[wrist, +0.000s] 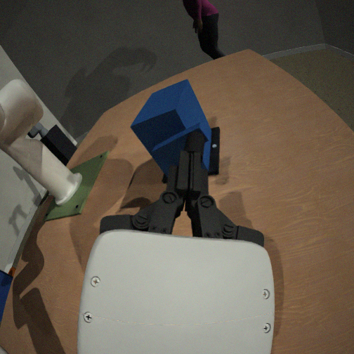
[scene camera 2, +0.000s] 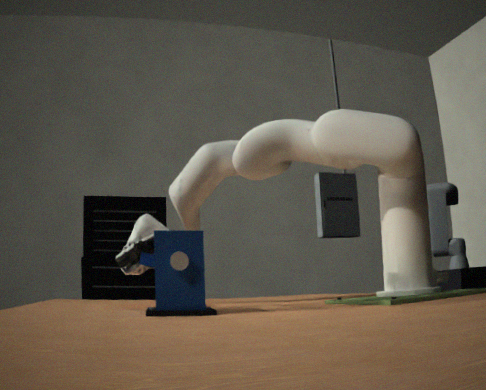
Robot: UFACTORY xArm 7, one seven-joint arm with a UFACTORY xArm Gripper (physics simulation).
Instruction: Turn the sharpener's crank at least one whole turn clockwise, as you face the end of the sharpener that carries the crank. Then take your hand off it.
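Frame: origin at the arm's base, x ahead, y left, z up, level; metres.
Seen in the pictures: gripper, between the fingertips: (scene camera 2: 142, 248); arm's base, origin of its link: (scene camera 2: 409, 294).
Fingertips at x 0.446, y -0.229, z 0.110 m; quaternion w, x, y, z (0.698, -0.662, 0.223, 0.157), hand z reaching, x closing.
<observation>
Offsets run from my fingertips to a thing's top centre. "*": to the spot under its first point. Level surfaces: height alone.
The blue sharpener {* dx -0.007, dy +0.215, dz -0.079 m} (scene camera 2: 172, 290) (wrist: 172, 102) stands upright on a black base {* dx -0.018, dy +0.227, dz -0.112 m} (scene camera 2: 182, 312) (wrist: 215, 150). Its side with a pale round disc {* dx -0.017, dy +0.225, dz -0.036 m} (scene camera 2: 179, 261) faces scene camera 2. The crank's blue arm (scene camera 2: 146, 259) sticks out on the left in that view; the arm (wrist: 198, 128) and its dark knob (wrist: 195, 138) also show in the wrist view. My gripper (wrist: 187, 163) is shut and empty, its fingertips right at the knob in the wrist view. Whether they touch it, I cannot tell. In the scene view, the sharpener partly hides the gripper.
The brown table {dz -0.117 m} (scene camera 2: 300, 345) (wrist: 280, 200) carries a green mounting plate (scene camera 2: 390, 299) (wrist: 90, 185) under my arm's base. A dark slatted panel (scene camera 2: 92, 240) and a grey wall box (scene camera 2: 337, 205) are behind. A person in a magenta top (wrist: 204, 9) stands beyond the table's far edge.
</observation>
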